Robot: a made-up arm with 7 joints.
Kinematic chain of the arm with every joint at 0, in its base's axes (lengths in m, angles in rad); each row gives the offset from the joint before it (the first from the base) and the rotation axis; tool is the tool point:
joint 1: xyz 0 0 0.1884 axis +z
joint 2: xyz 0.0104 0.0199 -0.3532 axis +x
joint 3: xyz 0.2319 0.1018 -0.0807 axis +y
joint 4: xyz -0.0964 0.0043 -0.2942 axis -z
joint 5: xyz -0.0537 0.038 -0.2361 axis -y
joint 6: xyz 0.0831 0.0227 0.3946 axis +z
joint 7: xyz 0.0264 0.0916 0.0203 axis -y
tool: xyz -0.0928 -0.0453 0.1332
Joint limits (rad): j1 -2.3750..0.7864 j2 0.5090..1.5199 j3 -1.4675..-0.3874 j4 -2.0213..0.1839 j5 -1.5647..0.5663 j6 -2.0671..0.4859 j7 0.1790..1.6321
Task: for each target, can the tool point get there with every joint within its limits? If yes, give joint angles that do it. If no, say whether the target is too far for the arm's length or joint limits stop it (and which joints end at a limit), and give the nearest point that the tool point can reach.
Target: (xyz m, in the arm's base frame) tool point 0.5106 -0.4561 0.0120
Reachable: yes | joints -1.2756 0.8852 -0.9397 -0.1904 -0.6802 -1.5705 1.1801
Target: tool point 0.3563 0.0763 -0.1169
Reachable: yes | joints -0.8991 1.3337 -1.0703 -1.6842 -0.1904 -0.1319 0.3515
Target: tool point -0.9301 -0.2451 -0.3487
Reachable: no: joint limits stop it (at a limit: joint 1, joint 2, joint 3, joint 4, joint 5, joint 6, joint 7) | nearest point -0.7229 -0.3870 -0.0740 | short by 0.372 m
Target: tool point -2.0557 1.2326 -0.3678
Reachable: no: too far | nearest point -0.6356 0.7972 -0.2522 | short by 1.490 m
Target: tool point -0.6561 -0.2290 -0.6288
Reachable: no: joint limits stop it (at a limit: joint 1, joint 2, joint 3, joint 5) | nearest point -0.3712 -0.2594 -0.4658 | short by 0.330 m
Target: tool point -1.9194 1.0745 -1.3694
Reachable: no: too far | nearest point -0.5437 0.7089 -0.6619 | short by 1.590 m
